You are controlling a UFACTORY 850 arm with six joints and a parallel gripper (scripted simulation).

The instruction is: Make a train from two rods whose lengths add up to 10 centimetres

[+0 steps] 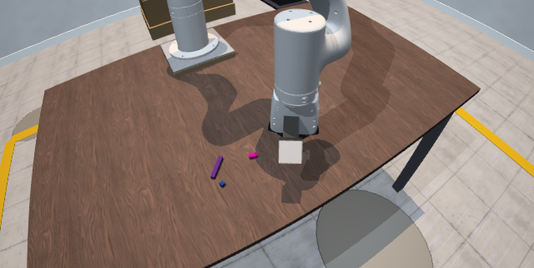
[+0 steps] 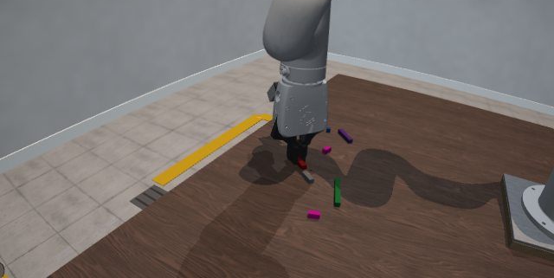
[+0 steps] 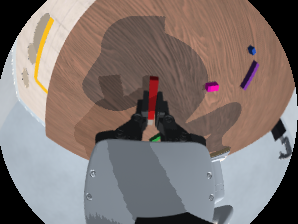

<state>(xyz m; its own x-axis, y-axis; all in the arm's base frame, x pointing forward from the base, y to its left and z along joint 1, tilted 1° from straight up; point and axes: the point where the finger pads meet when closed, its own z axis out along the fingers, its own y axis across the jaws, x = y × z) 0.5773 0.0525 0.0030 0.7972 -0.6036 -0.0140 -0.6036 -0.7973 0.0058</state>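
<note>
Right now my hand is 4 cm past the grey rod, 3 cm to the right of it and 3 cm above it. From my hand the other things lie so: red rod 2 cm below; then purple rod 5 cm behind, 18 cm to the right, 3 cm below; then green rod 11 cm behind, 5 cm to the left, 3 cm below.
</note>
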